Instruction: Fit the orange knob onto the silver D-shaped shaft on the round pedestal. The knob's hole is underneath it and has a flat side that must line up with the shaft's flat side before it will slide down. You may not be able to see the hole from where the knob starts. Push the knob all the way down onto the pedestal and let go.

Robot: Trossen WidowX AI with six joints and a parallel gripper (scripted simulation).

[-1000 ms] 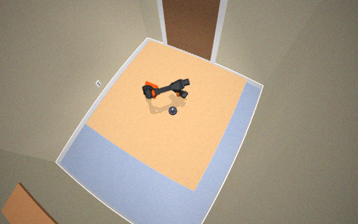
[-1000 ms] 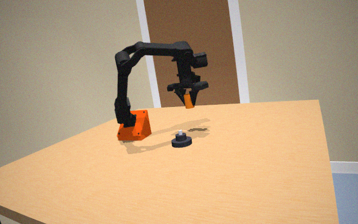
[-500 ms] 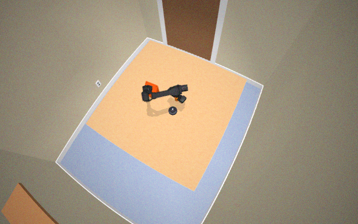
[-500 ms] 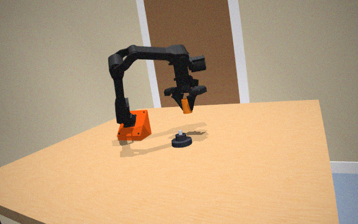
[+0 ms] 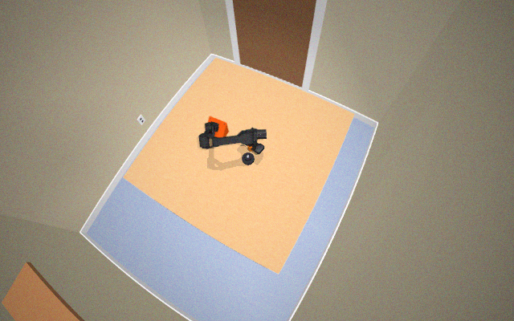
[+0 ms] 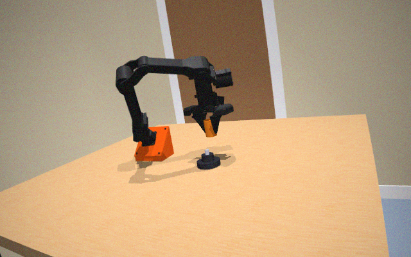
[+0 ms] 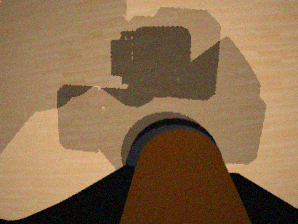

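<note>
Now: the round pedestal 80 mm below my gripper tip, 40 mm to the right of it and 10 mm behind it. Also, from my gripper tip: orange knob: 30 mm above.
</note>
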